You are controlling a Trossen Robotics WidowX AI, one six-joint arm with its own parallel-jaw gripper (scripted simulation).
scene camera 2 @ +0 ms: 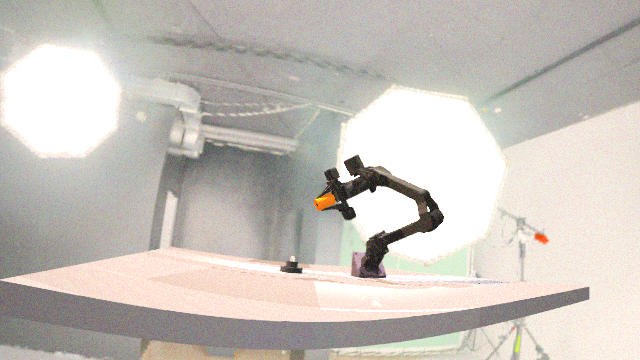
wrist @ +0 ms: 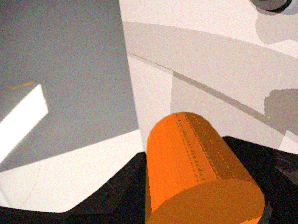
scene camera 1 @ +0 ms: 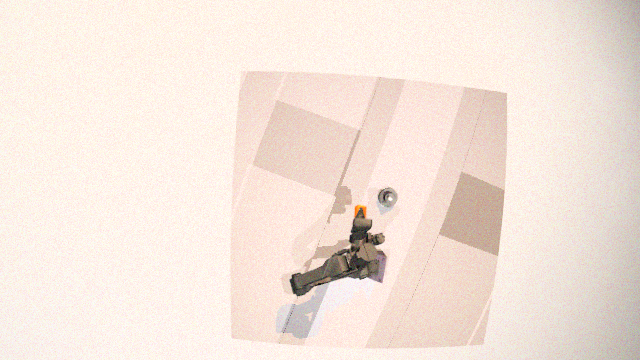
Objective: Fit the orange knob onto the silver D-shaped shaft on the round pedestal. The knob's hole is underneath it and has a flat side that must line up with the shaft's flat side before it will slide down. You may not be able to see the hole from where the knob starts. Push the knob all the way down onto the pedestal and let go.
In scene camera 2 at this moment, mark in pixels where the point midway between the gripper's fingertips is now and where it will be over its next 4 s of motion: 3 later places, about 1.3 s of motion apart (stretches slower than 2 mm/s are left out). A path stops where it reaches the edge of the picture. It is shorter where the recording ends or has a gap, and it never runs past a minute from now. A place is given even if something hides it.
My gripper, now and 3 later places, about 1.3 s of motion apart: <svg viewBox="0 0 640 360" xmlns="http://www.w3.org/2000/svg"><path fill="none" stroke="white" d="M319 204L317 211L314 238L309 264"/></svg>
